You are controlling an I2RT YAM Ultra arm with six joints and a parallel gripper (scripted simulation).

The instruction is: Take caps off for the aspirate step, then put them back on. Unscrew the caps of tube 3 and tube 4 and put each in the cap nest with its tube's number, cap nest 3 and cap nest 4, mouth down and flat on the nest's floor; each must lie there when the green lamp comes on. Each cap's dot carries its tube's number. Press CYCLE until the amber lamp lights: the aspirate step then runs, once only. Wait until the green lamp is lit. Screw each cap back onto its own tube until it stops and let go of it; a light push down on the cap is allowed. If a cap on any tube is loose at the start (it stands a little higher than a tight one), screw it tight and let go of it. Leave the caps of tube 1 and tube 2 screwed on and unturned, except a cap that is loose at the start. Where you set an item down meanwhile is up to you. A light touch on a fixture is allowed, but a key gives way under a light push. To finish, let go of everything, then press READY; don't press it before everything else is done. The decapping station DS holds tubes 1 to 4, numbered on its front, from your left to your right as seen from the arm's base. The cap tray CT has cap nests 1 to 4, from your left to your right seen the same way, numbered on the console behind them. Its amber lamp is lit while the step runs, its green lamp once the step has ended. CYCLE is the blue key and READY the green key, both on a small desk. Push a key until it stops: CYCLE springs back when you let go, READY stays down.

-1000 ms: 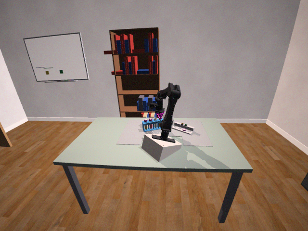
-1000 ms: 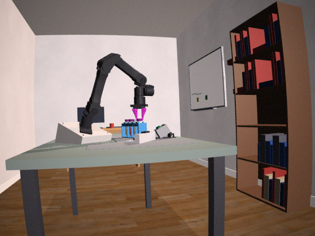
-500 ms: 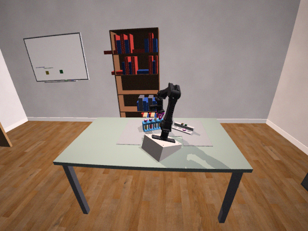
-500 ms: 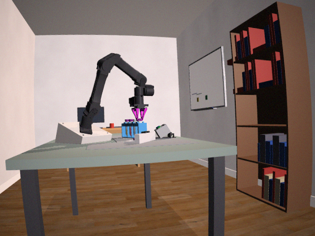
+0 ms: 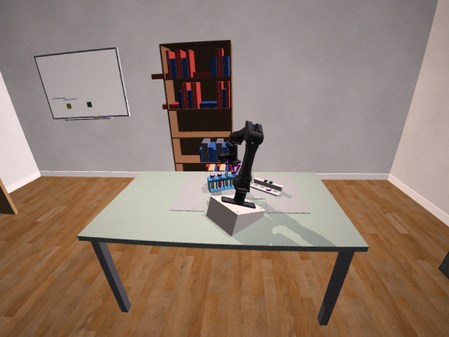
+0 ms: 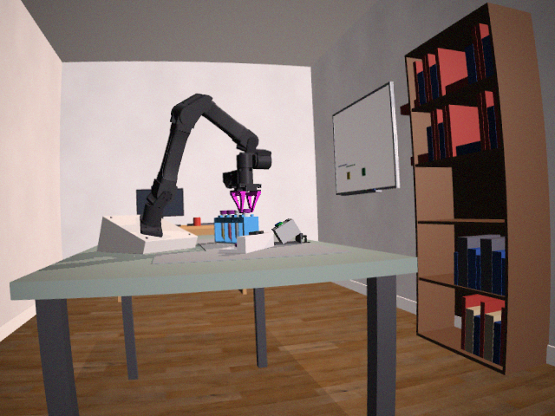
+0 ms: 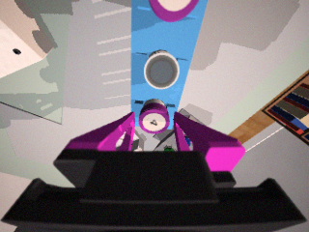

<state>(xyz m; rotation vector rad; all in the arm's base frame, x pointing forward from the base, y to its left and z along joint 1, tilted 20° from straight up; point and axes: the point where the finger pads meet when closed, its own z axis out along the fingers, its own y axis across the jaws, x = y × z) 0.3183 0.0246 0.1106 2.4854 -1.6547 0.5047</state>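
The purple cap is right at my hand. Round my hand: grey key desk: 100 mm ahead, 90 mm to the right, 70 mm below; blue cycle key: 90 mm ahead, 70 mm to the right, 50 mm below; green ready key: 80 mm ahead, 110 mm to the right, 50 mm below.
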